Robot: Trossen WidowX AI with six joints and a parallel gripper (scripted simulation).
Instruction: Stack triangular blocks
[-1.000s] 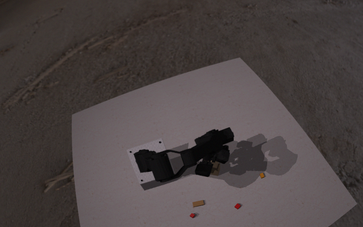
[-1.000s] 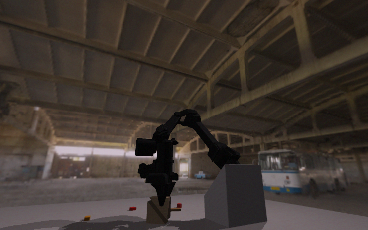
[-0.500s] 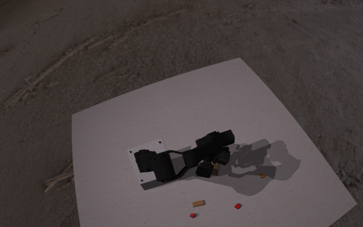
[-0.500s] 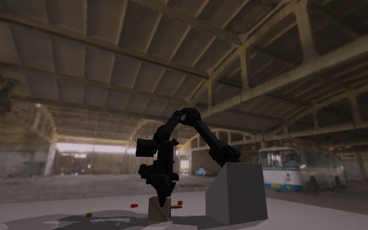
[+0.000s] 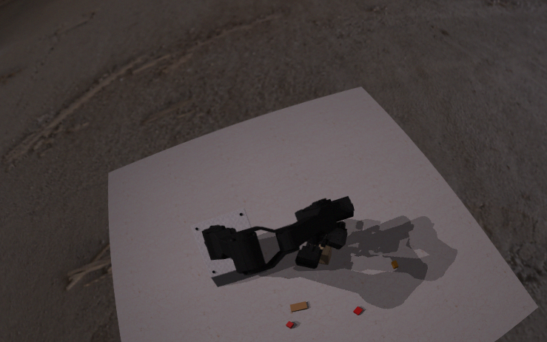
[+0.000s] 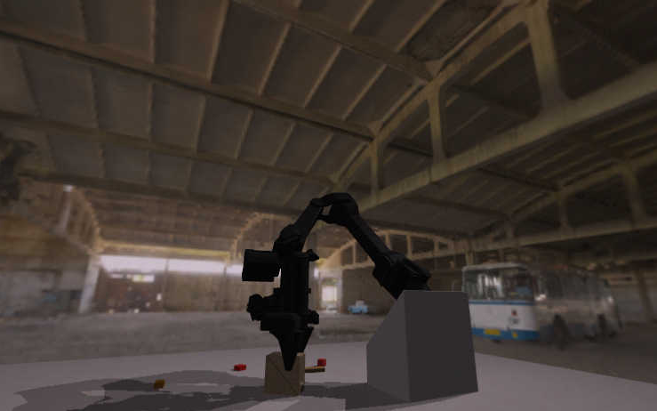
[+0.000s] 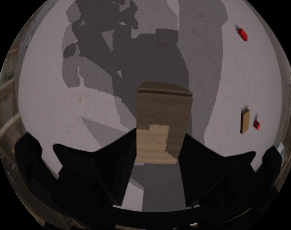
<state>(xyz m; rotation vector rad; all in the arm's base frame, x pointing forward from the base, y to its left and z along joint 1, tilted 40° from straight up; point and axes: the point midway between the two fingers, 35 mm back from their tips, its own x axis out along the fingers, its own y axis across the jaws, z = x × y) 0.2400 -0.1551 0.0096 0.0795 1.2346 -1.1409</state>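
My gripper tip is 1 cm below the tan triangular block. Also, from my gripper tip: orange cube: 20 cm ahead, 17 cm to the right, 3 cm below; then flat tan block: 13 cm to the right, 13 cm behind, 4 cm below.
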